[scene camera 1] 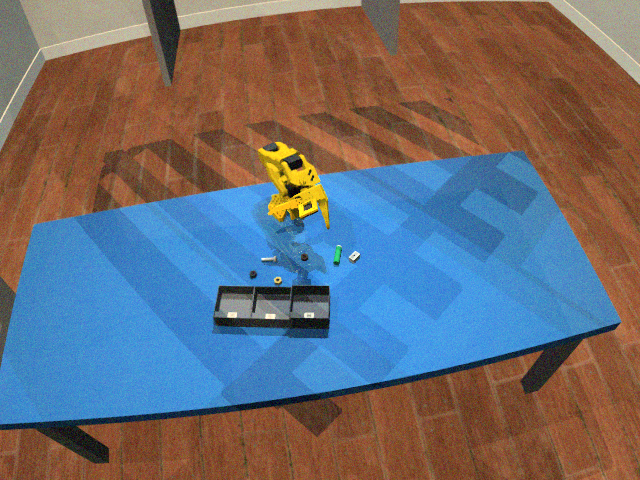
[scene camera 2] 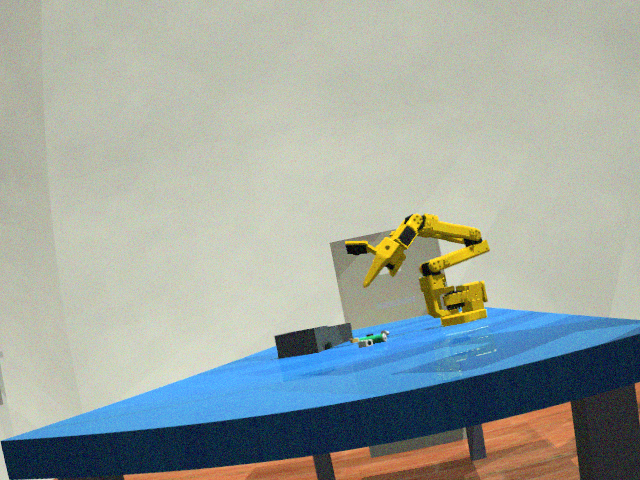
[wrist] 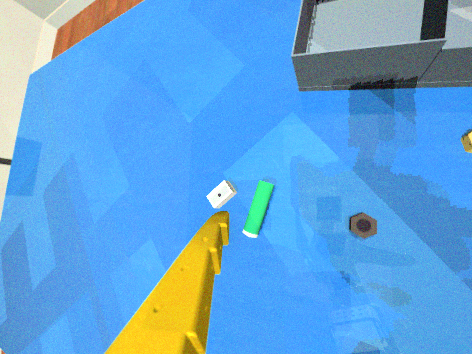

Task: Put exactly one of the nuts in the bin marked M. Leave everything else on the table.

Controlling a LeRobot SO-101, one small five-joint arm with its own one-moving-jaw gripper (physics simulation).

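Places are measured from the arm's base along level axes (x ahead, y left, z up), in millimetres.
Pixels of known places: end effector, tool point: (scene camera 1: 326, 227) (scene camera 2: 365, 285) (wrist: 228, 223); arm's base, origin of the base link: (scene camera 1: 290, 213) (scene camera 2: 455, 323).
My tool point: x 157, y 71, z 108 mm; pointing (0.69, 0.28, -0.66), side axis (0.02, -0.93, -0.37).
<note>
Ahead of a thing's pixels: the offset from my tool point to its top centre. Level surfaces: height alone.
A brown hex nut {6 mm back, 56 mm right, 100 mm down} (scene camera 1: 303, 256) (wrist: 363, 225) lies between the bolt and the green cylinder. A yellowish nut {50 mm ahead, 127 mm right, 100 mm down} (scene camera 1: 277, 280) (wrist: 467, 141) lies near the bins, cut by the right edge in the wrist view. A dark nut {20 mm ahead, 183 mm right, 100 mm down} (scene camera 1: 252, 274) lies left of it. Three joined dark bins {128 mm ahead, 147 mm right, 62 mm down} (scene camera 1: 310, 323) (scene camera 2: 295, 343) (wrist: 370, 65) stand in a row; their white labels are too small to read, so I cannot tell which is M. My gripper (scene camera 1: 311, 222) (scene camera 2: 379, 279) is fully open and empty, high above the table. In the wrist view one notched jaw shows.
A green cylinder {4 mm ahead, 23 mm left, 94 mm down} (scene camera 1: 337, 254) (scene camera 2: 376, 338) (wrist: 259, 207) with a white end lies right of the brown nut. A white block {17 mm ahead, 61 mm left, 97 mm down} (scene camera 1: 354, 256) (scene camera 2: 365, 343) (wrist: 220, 194) lies beside it. A pale bolt {16 mm back, 141 mm right, 95 mm down} (scene camera 1: 268, 259) lies left of the brown nut. All are on the blue table {108 mm down} (scene camera 1: 465, 310).
</note>
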